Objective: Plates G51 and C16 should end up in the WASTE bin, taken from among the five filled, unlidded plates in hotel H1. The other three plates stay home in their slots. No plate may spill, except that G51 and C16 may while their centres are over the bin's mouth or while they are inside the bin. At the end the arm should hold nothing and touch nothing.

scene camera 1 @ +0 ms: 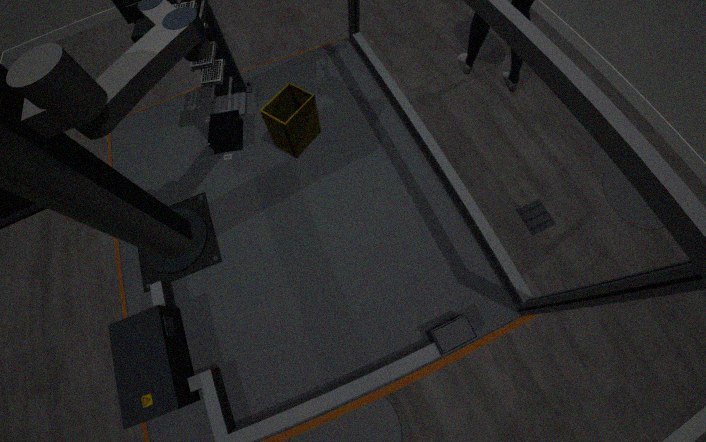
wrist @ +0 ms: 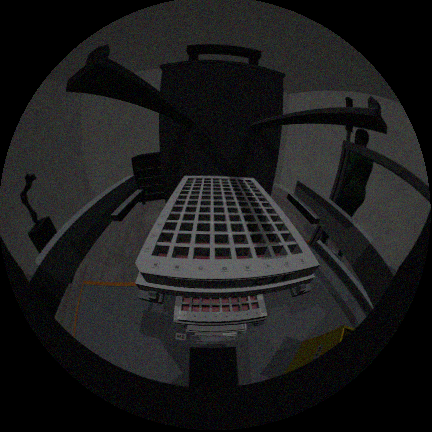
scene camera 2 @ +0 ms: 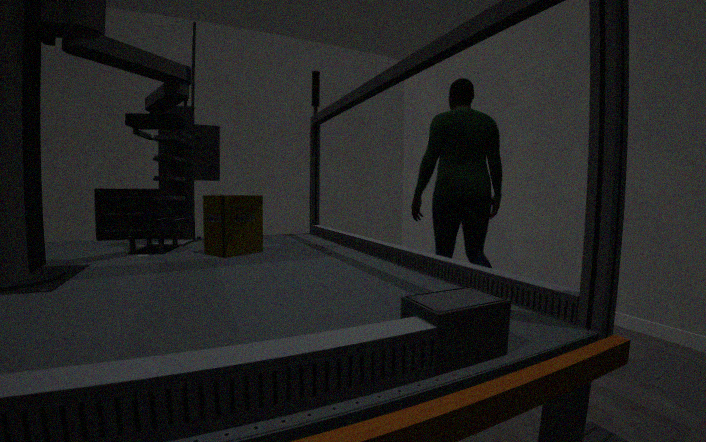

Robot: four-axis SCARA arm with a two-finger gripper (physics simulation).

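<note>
My gripper is open and empty. In the wrist view its fingers stand wide apart, left and right of a white gridded plate, with gaps on both sides. This plate lies flat on ledges of hotel H1, with reddish contents in its wells. Its code is not readable. A lower plate with red wells sits beneath, and more plate edges show below that. A pair of bare ledges shows above. I cannot tell which plates are G51 and C16. The yellow bin stands upright beside the hotel.
A black box stands at the hotel's foot. A dark cabinet stands near the arm's base. A low grey rail and a small box edge the platform. A person stands beyond the frame.
</note>
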